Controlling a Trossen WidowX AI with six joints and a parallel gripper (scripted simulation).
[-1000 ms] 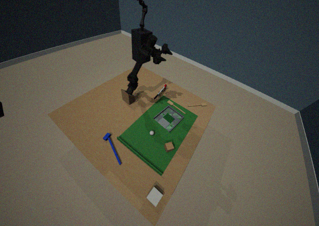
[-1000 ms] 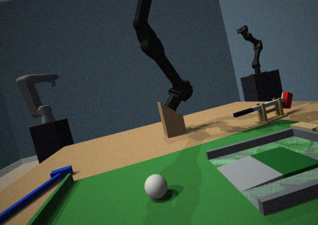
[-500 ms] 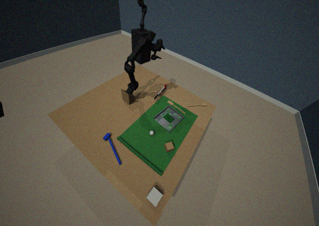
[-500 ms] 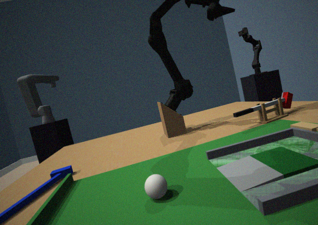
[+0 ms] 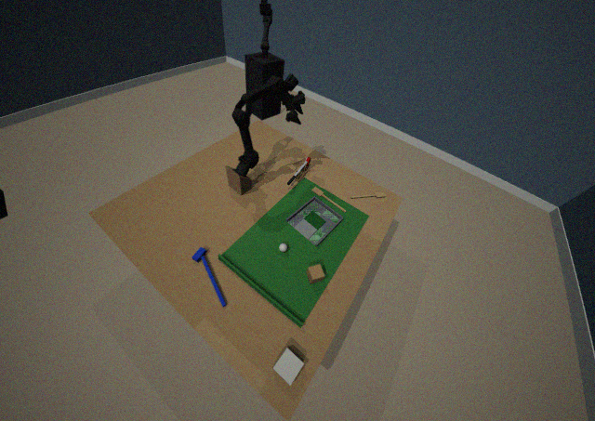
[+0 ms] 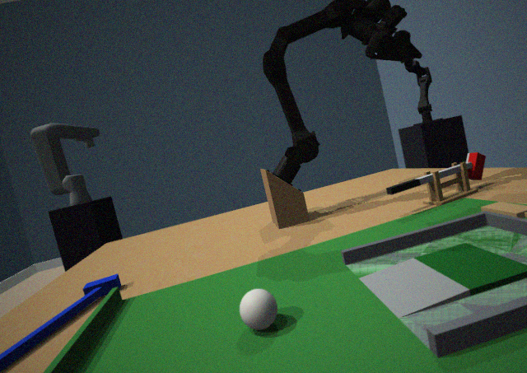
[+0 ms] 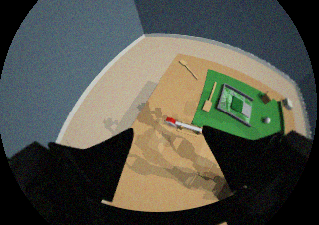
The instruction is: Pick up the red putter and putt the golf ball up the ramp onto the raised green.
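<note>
The wooden rack is 320 mm below my gripper tip, 100 mm ahead of it and 50 mm to the right of it. The rest, counted from my gripper tip: blue hammer (840 mm to the right, 340 mm below, 300 mm ahead); then wooden block (620 mm ahead, 490 mm to the right, 320 mm below); then golf ball (500 mm to the right, 420 mm ahead, 330 mm below).
</note>
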